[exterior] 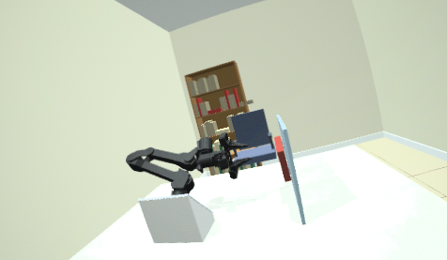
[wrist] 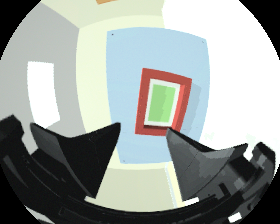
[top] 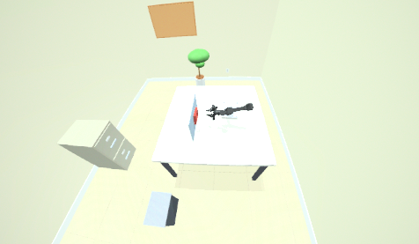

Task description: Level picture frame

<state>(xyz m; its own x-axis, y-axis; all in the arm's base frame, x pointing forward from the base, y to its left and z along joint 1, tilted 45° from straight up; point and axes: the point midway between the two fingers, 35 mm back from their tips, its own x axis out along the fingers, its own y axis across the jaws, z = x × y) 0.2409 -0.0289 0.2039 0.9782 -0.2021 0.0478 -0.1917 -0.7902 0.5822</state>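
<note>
Now: gripper tip 130 mm short of the picture frame, 10 mm to the left of it and 50 mm above it. The rest, counted from my gripper tip: wall panel (140 mm ahead, 10 mm to the right, 60 mm below).
</note>
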